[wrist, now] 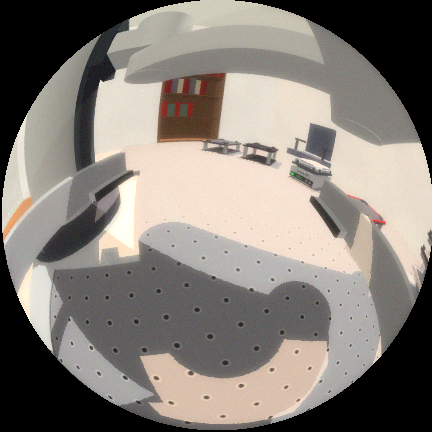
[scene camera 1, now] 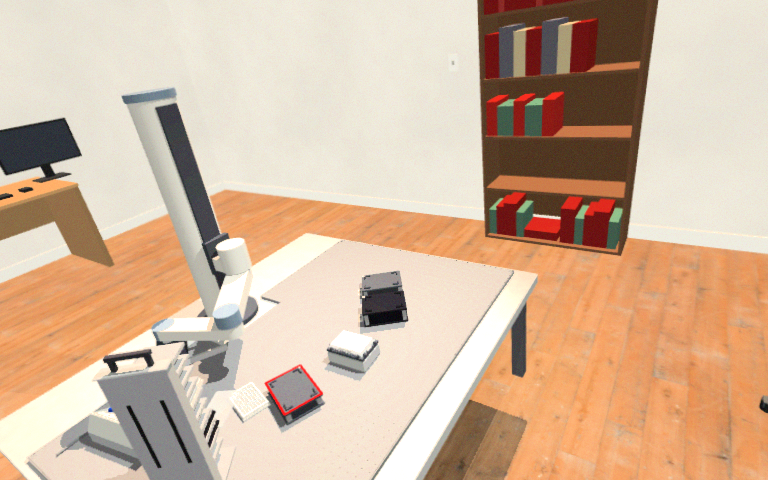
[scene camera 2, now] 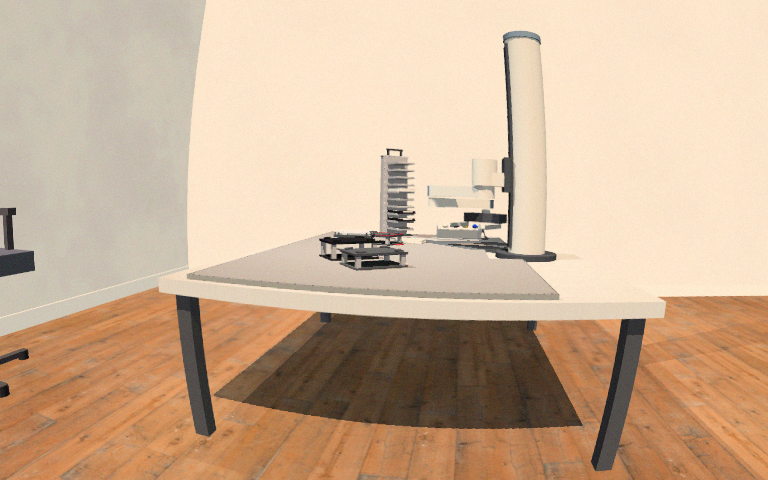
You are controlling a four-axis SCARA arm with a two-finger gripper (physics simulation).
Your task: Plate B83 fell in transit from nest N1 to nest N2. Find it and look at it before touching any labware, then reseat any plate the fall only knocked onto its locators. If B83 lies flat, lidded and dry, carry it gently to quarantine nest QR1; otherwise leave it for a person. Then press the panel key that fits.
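Places are measured from the arm's base along level axes (x right, y down, z ahead), in centimetres.
Where they show: gripper, fingertip midpoint: (wrist: 221, 169) (scene camera 2: 467, 226); arm's base at its link origin: (scene camera 2: 526, 257).
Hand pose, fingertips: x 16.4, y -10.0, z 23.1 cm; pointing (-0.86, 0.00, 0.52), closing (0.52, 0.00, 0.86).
Note:
Each offset is from my fingertips to the top centre of the thing.
My gripper (scene camera 2: 485, 219) (wrist: 221, 169) is open and empty, low over the perforated mat beside the column; in scene camera 1 it is mostly hidden behind the rack. A white plate with a well grid {dx +13.1, dy +7.3, dz +24.7 cm} (scene camera 1: 249, 400) lies on the mat close beside the red-rimmed nest {dx +5.3, dy +4.1, dz +37.3 cm} (scene camera 1: 293, 389) (scene camera 2: 390, 233) (wrist: 367, 207); its label, lid and any wetness cannot be made out. The plate does not show in the wrist view. Another white plate {dx -17.0, dy +1.8, dz +43.3 cm} (scene camera 1: 353, 343) sits on a grey device (scene camera 1: 352, 360) (wrist: 307, 176) with a green light. The key panel {dx +38.0, dy +0.3, dz +3.2 cm} (scene camera 2: 458, 232) shows coloured keys, blurred.
A grey nest {dx -55.9, dy +3.6, dz +28.7 cm} (scene camera 1: 382, 281) (scene camera 2: 373, 252) (wrist: 221, 144) and a black nest {dx -41.3, dy +2.3, dz +39.7 cm} (scene camera 1: 384, 303) (scene camera 2: 342, 240) (wrist: 260, 148) stand at the mat's far end from the tall rack (scene camera 1: 152, 418) (scene camera 2: 384, 192). The arm's column (scene camera 1: 169, 186) (scene camera 2: 526, 147) stands at the table's edge.

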